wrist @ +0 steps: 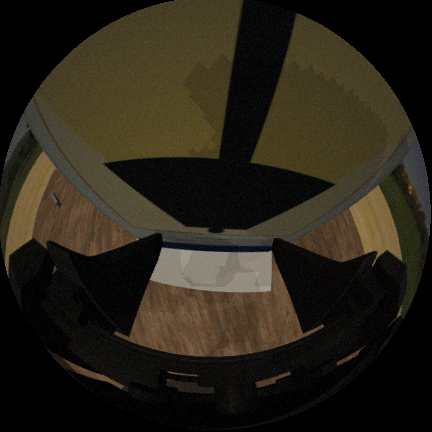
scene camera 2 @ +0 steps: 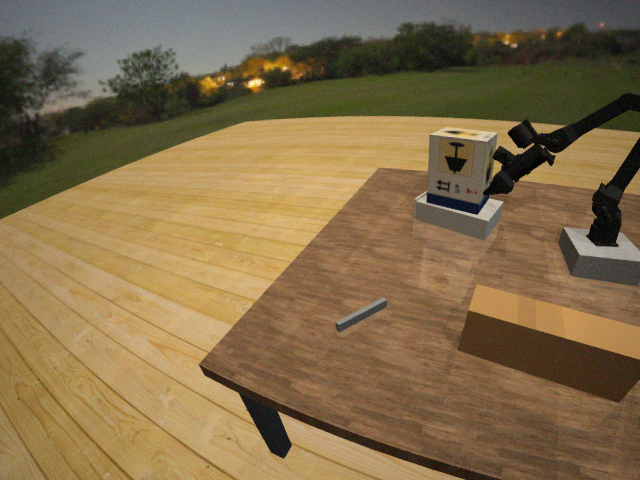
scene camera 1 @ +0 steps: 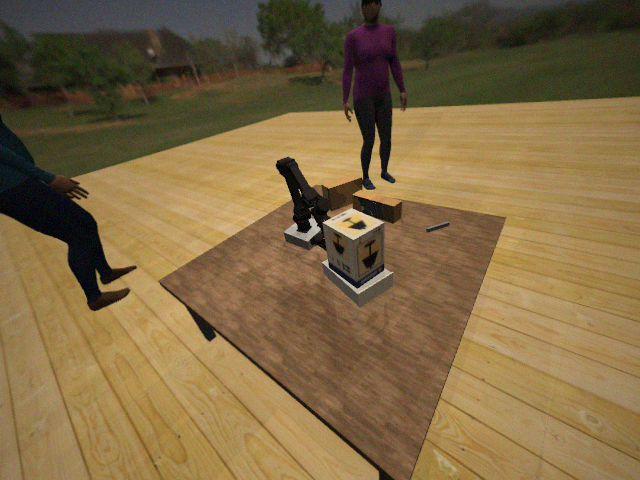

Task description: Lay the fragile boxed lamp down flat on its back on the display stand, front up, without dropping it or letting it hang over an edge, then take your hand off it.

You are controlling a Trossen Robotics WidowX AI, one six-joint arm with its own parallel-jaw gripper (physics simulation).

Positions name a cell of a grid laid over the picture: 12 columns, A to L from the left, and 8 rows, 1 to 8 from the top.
Note:
In view: my gripper (scene camera 2: J4) and a display stand (scene camera 1: H5).
My gripper shows as well in the wrist view (wrist: G5).

